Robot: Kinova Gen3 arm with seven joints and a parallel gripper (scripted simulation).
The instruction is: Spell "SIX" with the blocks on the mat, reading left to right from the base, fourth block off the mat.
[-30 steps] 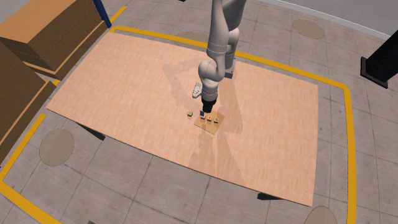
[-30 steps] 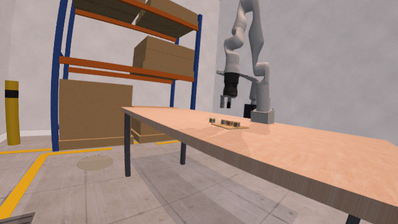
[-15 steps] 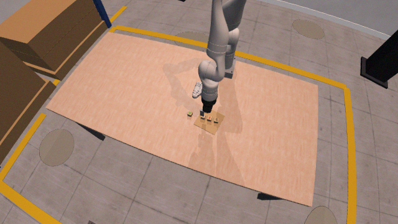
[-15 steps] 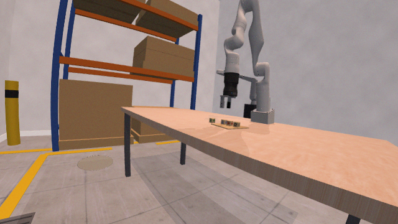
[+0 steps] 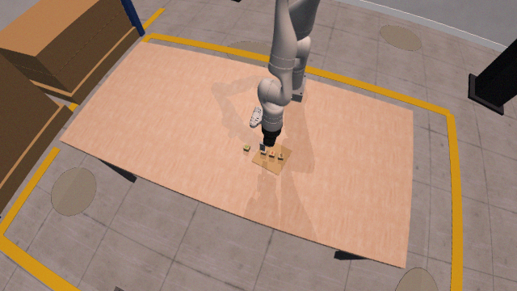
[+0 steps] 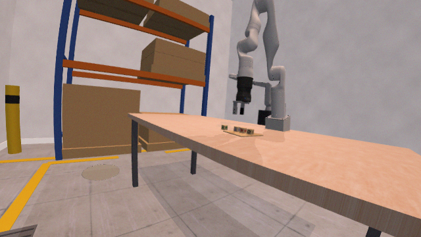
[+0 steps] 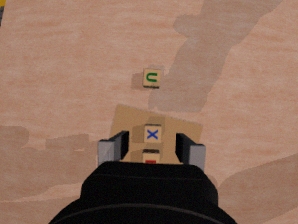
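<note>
Now: hand 10 mm past the block, 40 mm to the right of it and 90 mm above it. The rest, counted from my hand: tan mat 10 mm behind, 40 mm to the left, 110 mm below.
</note>
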